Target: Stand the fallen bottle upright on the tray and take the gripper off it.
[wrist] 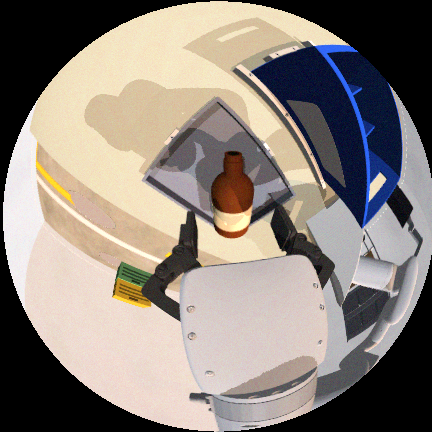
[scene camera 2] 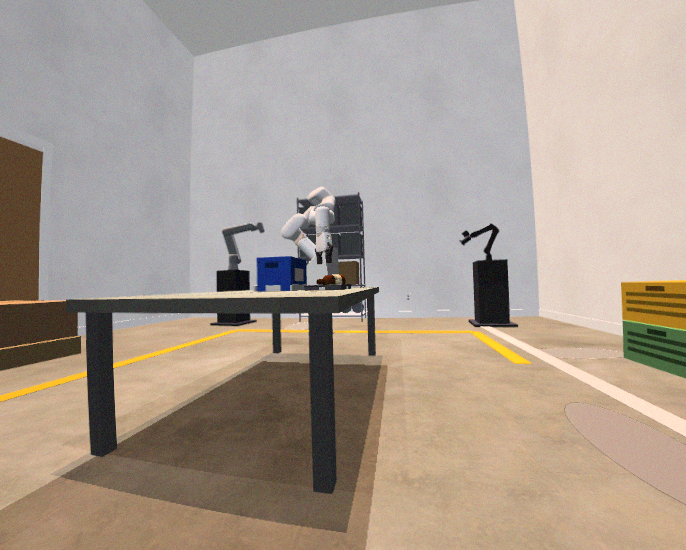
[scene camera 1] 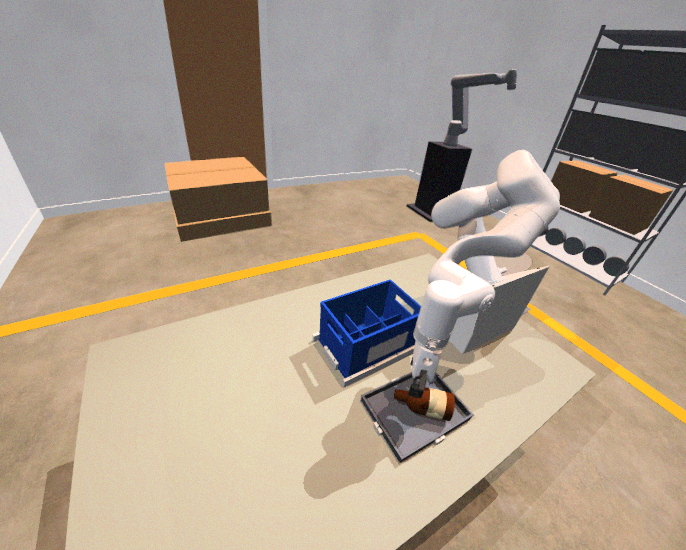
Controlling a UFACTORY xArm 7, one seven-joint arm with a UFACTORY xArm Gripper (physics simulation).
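Places are measured from the arm's base along level axes (x ahead, y left, z up), in metres.
Where they show: gripper, fingertip midpoint: [wrist: 235, 217] [scene camera 2: 324, 263] [scene camera 1: 415, 380]; arm's base at its link origin: [wrist: 352, 267].
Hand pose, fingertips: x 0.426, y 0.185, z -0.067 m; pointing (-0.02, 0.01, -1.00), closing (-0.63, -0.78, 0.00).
Observation:
Each offset is from my fingertips to the centre of the thing. "pt": to the spot under its first point.
The brown bottle @[dz -0.096, dx -0.040, dy +0.016 m] [scene camera 1: 422, 402] [scene camera 2: 333, 280] [wrist: 232, 192] with a cream label lies on its side on the dark grey tray @[pt dz -0.133, dx +0.067, dy +0.081 m] [scene camera 1: 400, 444] [wrist: 162, 175]. In scene camera 1 its neck points left and its base points right. In the wrist view its neck points up the picture, away from the gripper's palm. My gripper [scene camera 1: 416, 393] [scene camera 2: 324, 261] [wrist: 235, 217] is open and empty. Scene camera 2 shows its fingertips a little above the bottle, with a gap between. In the wrist view one finger appears on each side of the bottle's labelled end.
A blue crate @[dz -0.051, dx -0.015, dy -0.248 m] [scene camera 1: 355, 350] [scene camera 2: 274, 276] [wrist: 280, 75] with dividers stands close beside the tray, on a pale base. A grey upright panel [scene camera 1: 503, 312] stands near the arm's base. The table [scene camera 1: 171, 446] [scene camera 2: 200, 304] carries them.

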